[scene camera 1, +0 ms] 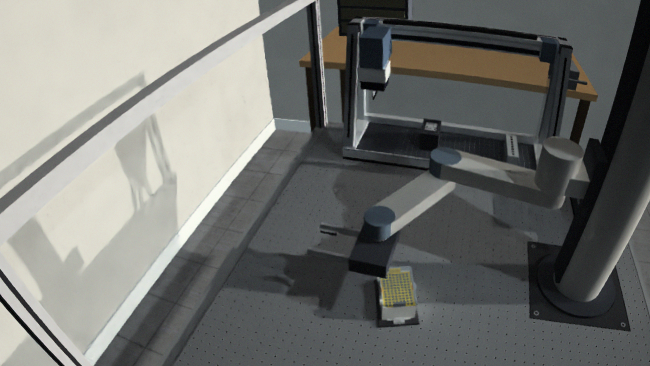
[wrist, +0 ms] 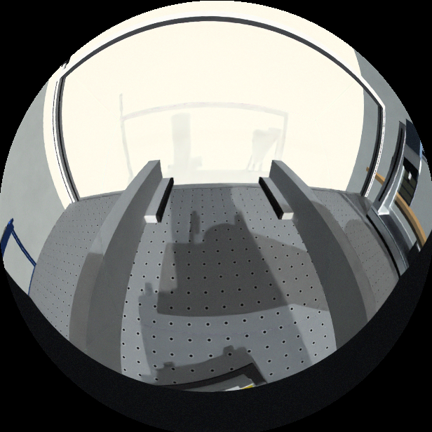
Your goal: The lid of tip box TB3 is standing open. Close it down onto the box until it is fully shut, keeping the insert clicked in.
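Seen in the pictures: gripper, fingertip midpoint: [scene camera 1: 314, 238]; arm's base, link origin: [scene camera 1: 574, 286].
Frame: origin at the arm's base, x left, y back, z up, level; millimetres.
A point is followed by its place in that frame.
Tip box TB3 [scene camera 1: 398, 314] {z 41, x 226, y -500 mm} is a white box in a black holder [scene camera 1: 385, 323] {z 20, x 246, y -528 mm} at the lower middle of the scene view. Its yellow gridded insert [scene camera 1: 398, 295] {z 69, x 187, y -511 mm} looks pale, as if seen through the clear lid [scene camera 1: 407, 270] {z 90, x 117, y -503 mm} lying over it; whether the lid is fully down I cannot tell. The gripper housing hides the box's back left corner. A sliver of the yellow insert [wrist: 247, 387] shows at the bottom of the wrist view. My gripper [scene camera 1: 318, 240] {z 181, x 148, y -739 mm} [wrist: 216, 168] is shut and empty, its long fingers parallel with a gap between them, pointing left, away from the box.
A gantry machine [scene camera 1: 352, 90] {z 278, x -514, y -822 mm} stands at the back, before a wooden table [scene camera 1: 450, 60]. The arm's column [scene camera 1: 612, 215] {z 331, x 70, y -28 mm} rises at the right. The perforated deck [scene camera 1: 460, 330] {z 13, x 222, y -335 mm} [wrist: 225, 325] lies under the box, with a cream wall [scene camera 1: 220, 115] to the left.
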